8 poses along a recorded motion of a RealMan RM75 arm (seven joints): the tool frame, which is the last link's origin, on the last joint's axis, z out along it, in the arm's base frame.
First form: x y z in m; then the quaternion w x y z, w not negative.
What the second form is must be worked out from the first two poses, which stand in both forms.
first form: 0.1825 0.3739 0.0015 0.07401 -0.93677 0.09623 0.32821
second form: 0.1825 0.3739 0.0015 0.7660 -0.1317 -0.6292 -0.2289 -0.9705 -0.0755
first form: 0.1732 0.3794 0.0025 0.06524 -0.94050 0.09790 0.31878
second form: 0.1732 0.3794 0.0025 0.7776 -0.1426 -0.6124 -0.2257 -0.9723 -0.0603
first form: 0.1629 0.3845 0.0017 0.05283 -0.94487 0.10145 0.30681
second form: 0.1629 0.3845 0.0017 0.7911 -0.1593 -0.5905 -0.2241 -0.9738 -0.0376
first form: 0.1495 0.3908 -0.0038 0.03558 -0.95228 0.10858 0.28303
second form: 0.1495 0.3908 -0.0038 0.8162 -0.1867 -0.5468 -0.2269 -0.9739 -0.0063
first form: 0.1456 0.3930 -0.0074 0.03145 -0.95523 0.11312 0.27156
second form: 0.1456 0.3930 -0.0074 0.8269 -0.1990 -0.5259 -0.2332 -0.9724 0.0014
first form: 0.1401 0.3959 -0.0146 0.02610 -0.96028 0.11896 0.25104
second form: 0.1401 0.3959 -0.0146 0.8457 -0.2154 -0.4884 -0.2416 -0.9703 0.0096
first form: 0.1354 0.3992 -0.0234 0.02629 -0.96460 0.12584 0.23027
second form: 0.1354 0.3992 -0.0234 0.8623 -0.2307 -0.4509 -0.2549 -0.9669 0.0072
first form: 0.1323 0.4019 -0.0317 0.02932 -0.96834 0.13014 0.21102
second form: 0.1323 0.4019 -0.0317 0.8771 -0.2397 -0.4163 -0.2644 -0.9644 -0.0019
